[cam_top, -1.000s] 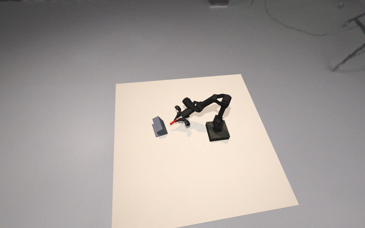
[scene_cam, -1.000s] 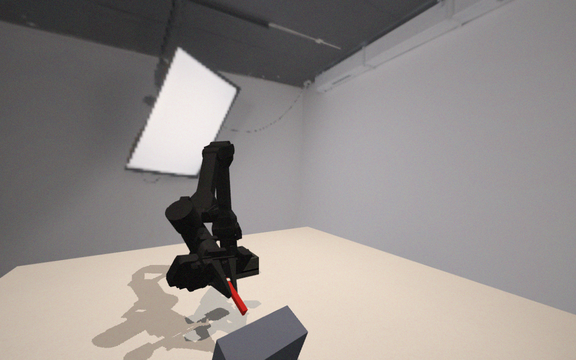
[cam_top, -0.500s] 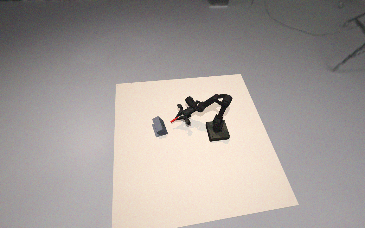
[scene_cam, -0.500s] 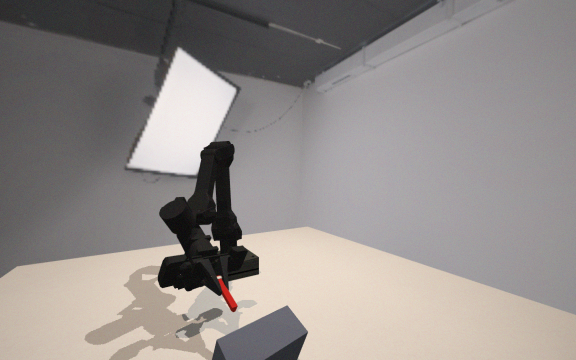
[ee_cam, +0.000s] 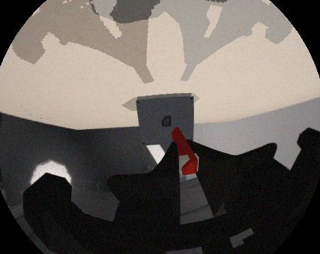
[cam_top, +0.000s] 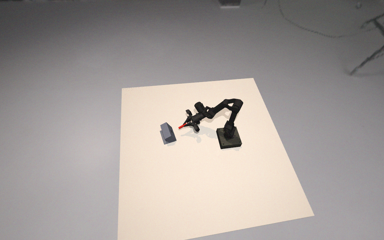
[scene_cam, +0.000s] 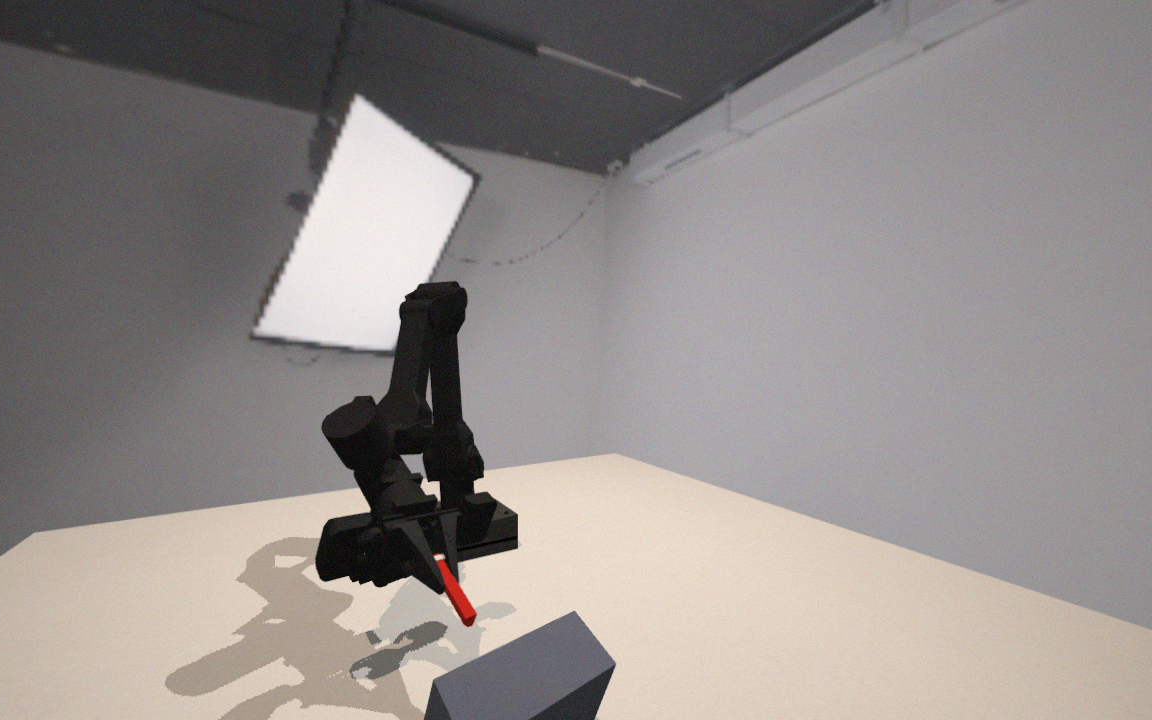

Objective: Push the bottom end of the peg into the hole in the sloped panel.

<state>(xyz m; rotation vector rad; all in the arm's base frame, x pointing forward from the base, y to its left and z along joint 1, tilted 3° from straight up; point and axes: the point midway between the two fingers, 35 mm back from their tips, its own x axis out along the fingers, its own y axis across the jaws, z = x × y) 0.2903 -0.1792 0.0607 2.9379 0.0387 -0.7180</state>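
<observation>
My gripper tip is 12 cm short of the grey sloped panel, 1 cm to the left of it and 6 cm above it. Also, from my gripper tip: thin red peg 1 cm behind, 1 cm above.
</observation>
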